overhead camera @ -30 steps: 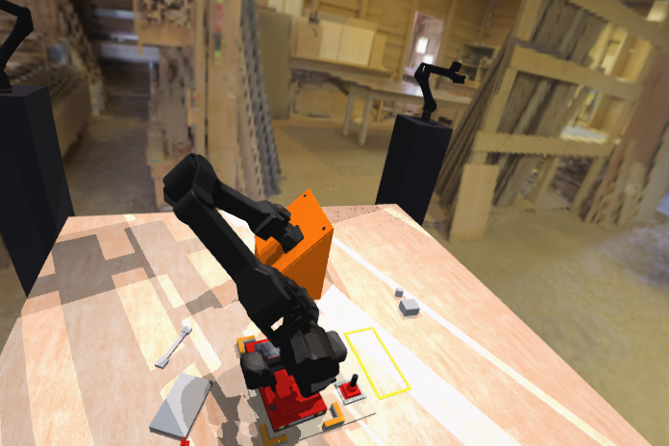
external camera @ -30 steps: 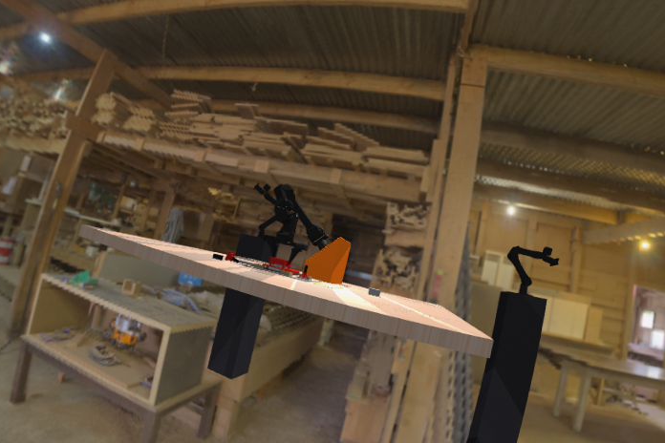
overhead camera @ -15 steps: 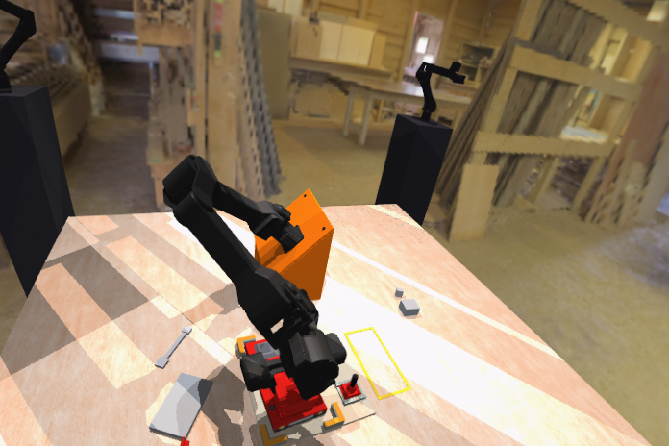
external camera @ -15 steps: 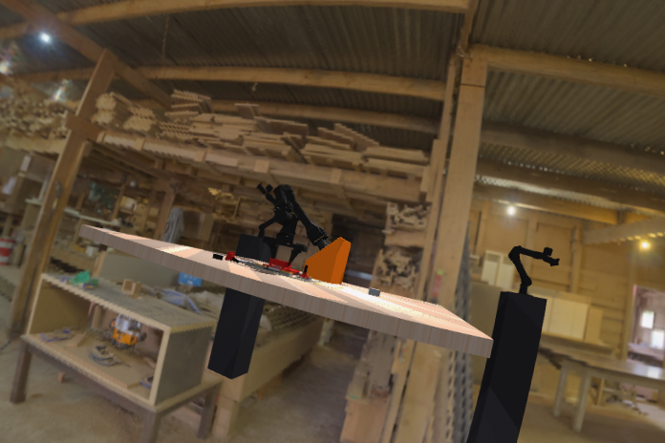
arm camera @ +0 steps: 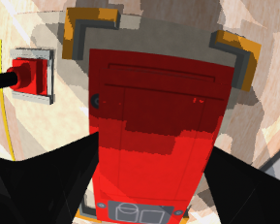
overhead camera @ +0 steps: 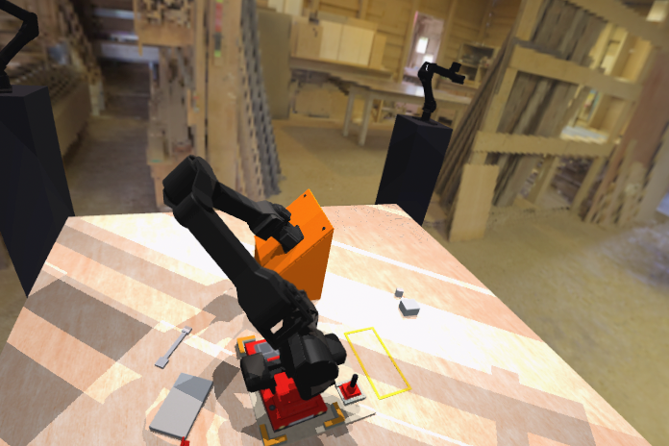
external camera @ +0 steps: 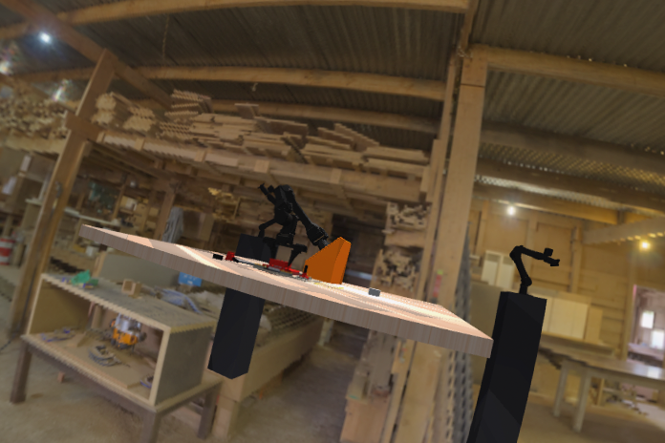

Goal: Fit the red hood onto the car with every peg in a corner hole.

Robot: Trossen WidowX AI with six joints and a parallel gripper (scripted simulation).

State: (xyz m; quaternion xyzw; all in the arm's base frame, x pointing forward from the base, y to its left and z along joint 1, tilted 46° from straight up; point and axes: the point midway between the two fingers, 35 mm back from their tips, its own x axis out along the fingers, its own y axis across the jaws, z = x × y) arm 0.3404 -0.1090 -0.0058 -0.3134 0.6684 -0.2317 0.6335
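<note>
The red hood lies 1 cm above my gripper tip.
</note>
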